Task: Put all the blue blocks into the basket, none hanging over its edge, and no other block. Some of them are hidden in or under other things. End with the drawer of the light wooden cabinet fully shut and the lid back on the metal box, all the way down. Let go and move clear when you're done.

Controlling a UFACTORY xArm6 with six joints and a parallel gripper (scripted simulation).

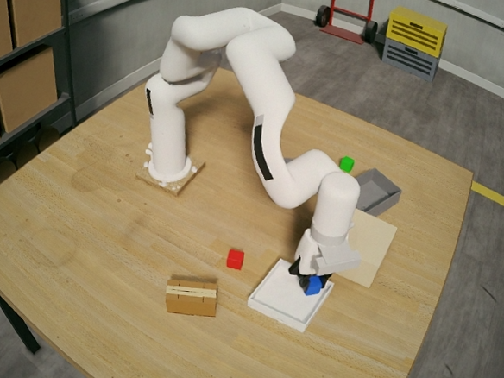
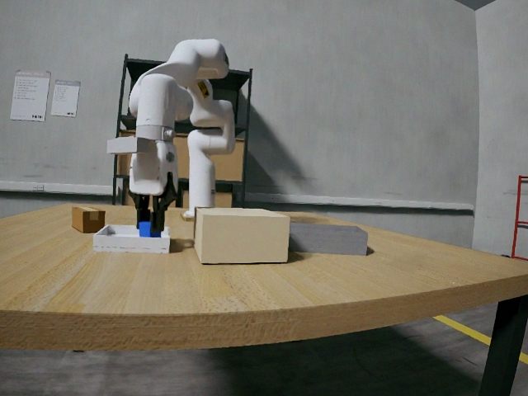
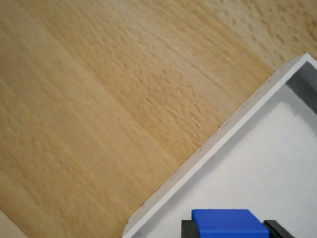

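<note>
My hand is 30 mm past the white basket, 40 mm to the left of it and 40 mm above it. From my hand the other things lie so: red block 190 mm behind, 30 mm to the right, 40 mm below; light wooden cabinet 20 mm ahead, 170 mm to the left, 20 mm below; cardboard box 190 mm behind, 190 mm to the right, 20 mm below.
</note>
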